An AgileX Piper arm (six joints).
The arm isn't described. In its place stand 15 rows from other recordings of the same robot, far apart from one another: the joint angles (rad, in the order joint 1, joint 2, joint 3, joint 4, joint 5, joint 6), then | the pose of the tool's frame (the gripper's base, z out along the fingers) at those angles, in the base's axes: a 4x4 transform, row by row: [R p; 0 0 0 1], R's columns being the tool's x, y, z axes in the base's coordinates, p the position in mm.
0.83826, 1.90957, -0.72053, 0.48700, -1.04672, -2.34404 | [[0.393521 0.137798 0.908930 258.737], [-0.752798 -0.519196 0.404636 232.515], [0.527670 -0.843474 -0.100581 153.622], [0 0 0 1]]
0.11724, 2.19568, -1.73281, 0.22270, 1.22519, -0.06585 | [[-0.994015 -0.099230 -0.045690 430.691], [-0.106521 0.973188 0.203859 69.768], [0.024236 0.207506 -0.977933 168.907], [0 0 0 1]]
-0.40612, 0.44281, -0.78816, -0.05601, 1.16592, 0.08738 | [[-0.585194 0.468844 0.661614 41.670], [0.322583 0.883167 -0.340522 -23.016], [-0.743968 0.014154 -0.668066 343.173], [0 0 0 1]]
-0.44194, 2.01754, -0.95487, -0.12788, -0.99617, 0.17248 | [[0.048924 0.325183 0.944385 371.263], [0.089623 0.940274 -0.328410 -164.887], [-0.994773 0.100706 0.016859 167.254], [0 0 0 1]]
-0.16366, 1.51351, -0.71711, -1.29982, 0.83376, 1.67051 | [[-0.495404 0.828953 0.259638 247.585], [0.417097 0.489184 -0.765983 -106.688], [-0.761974 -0.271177 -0.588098 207.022], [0 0 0 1]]
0.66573, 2.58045, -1.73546, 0.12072, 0.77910, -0.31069 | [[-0.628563 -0.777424 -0.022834 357.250], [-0.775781 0.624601 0.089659 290.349], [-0.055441 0.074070 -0.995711 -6.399], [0 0 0 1]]
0.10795, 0.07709, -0.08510, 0.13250, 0.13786, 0.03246 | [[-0.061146 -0.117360 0.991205 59.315], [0.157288 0.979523 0.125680 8.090], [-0.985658 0.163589 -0.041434 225.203], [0 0 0 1]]
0.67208, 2.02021, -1.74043, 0.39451, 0.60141, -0.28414 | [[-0.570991 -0.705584 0.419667 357.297], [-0.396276 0.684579 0.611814 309.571], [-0.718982 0.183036 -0.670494 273.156], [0 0 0 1]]
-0.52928, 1.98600, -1.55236, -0.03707, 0.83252, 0.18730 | [[-0.704107 0.635934 0.315944 367.603], [0.599052 0.770866 -0.216569 -217.919], [-0.381274 0.036779 -0.923730 217.307], [0 0 0 1]]
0.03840, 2.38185, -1.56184, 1.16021, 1.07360, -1.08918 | [[-0.898728 -0.429418 0.088817 440.194], [-0.185810 0.556389 0.809880 90.300], [-0.397194 0.711359 -0.579833 85.337], [0 0 0 1]]
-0.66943, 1.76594, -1.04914, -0.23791, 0.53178, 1.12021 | [[0.081622 0.966182 0.244602 263.989], [0.938215 0.008323 -0.345952 -222.769], [-0.336288 0.257727 -0.905808 180.248], [0 0 0 1]]
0.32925, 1.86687, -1.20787, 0.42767, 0.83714, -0.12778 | [[-0.974307 -0.207679 0.087150 331.647], [-0.164360 0.920184 0.355313 142.943], [-0.153985 0.331860 -0.930676 179.951], [0 0 0 1]]
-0.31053, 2.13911, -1.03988, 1.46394, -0.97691, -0.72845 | [[-0.153007 0.982943 0.102037 329.322], [0.410576 0.157150 -0.898182 -184.438], [-0.898897 -0.095534 -0.427617 100.356], [0 0 0 1]]
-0.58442, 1.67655, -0.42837, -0.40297, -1.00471, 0.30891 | [[-0.139800 0.262465 0.954761 243.918], [0.187558 0.953793 -0.234736 -125.240], [-0.972254 0.146257 -0.182568 161.908], [0 0 0 1]]
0.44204, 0.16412, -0.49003, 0.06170, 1.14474, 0.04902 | [[-0.636331 -0.418668 0.647919 12.440], [-0.218892 0.903382 0.368764 11.540], [-0.739708 0.092831 -0.666494 267.388], [0 0 0 1]]
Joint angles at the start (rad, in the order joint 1, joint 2, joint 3, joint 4, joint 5, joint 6):
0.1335, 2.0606, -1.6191, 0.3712, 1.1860, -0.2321
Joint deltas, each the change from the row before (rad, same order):
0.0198, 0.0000, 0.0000, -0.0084, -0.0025, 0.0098
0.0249, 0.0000, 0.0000, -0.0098, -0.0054, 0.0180
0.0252, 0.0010, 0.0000, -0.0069, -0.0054, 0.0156
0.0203, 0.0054, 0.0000, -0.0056, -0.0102, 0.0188
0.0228, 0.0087, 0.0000, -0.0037, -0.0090, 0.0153
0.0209, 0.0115, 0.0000, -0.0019, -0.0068, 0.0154
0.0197, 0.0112, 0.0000, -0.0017, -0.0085, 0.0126
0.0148, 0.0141, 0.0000, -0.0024, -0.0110, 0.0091
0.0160, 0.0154, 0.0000, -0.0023, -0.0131, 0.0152
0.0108, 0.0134, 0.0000, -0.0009, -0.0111, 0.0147
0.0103, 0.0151, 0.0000, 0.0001, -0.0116, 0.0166
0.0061, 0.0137, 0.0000, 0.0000, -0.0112, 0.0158
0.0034, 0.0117, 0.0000, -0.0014, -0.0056, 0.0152
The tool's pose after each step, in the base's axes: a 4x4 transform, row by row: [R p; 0 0 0 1], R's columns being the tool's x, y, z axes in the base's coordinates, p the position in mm. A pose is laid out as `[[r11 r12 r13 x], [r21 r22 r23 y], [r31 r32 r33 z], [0 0 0 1]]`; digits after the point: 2 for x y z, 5 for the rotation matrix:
[[-0.97052 -0.24099 0.00309 405.21], [-0.22623 0.91539 0.33299 92.87], [-0.08308 0.32247 -0.94293 201.85], [0 0 0 1]]
[[-0.96826 -0.24993 0.00062 403.30], [-0.23620 0.91587 0.32465 102.17], [-0.08170 0.31420 -0.94583 201.59], [0 0 0 1]]
[[-0.96555 -0.26019 -0.00264 401.21], [-0.24743 0.91498 0.31874 111.81], [-0.08052 0.30842 -0.94784 200.99], [0 0 0 1]]
[[-0.96529 -0.26115 -0.00347 400.23], [-0.24903 0.91633 0.31355 119.66], [-0.07871 0.30353 -0.94957 198.62], [0 0 0 1]]
[[-0.96388 -0.26619 -0.00930 398.87], [-0.25593 0.91592 0.30919 128.71], [-0.07378 0.30040 -0.95096 194.91], [0 0 0 1]]
[[-0.96324 -0.26794 -0.01934 397.50], [-0.26089 0.91582 0.30530 137.16], [-0.06409 0.29912 -0.95206 190.06], [0 0 0 1]]
[[-0.96209 -0.27138 -0.02695 396.20], [-0.26665 0.91537 0.30165 145.16], [-0.05719 0.29741 -0.95304 185.33], [0 0 0 1]]
[[-0.96137 -0.27327 -0.03305 395.83], [-0.27052 0.91577 0.29697 151.23], [-0.05088 0.29444 -0.95432 179.34], [0 0 0 1]]
[[-0.96206 -0.27011 -0.03852 395.34], [-0.26934 0.91766 0.29216 157.83], [-0.04357 0.29145 -0.95559 172.77], [0 0 0 1]]
[[-0.96394 -0.26265 -0.04274 395.21], [-0.26358 0.92037 0.28887 162.41], [-0.03653 0.28972 -0.95641 167.06], [0 0 0 1]]
[[-0.96654 -0.25199 -0.04797 395.13], [-0.25501 0.92370 0.28590 166.89], [-0.02774 0.28857 -0.95706 160.62], [0 0 0 1]]
[[-0.96976 -0.23866 -0.05107 395.56], [-0.24322 0.92767 0.28333 169.65], [-0.02025 0.28718 -0.95766 154.75], [0 0 0 1]]
[[-0.97278 -0.22463 -0.05684 395.82], [-0.23151 0.93189 0.27926 171.10], [-0.00976 0.28482 -0.95853 149.68], [0 0 0 1]]

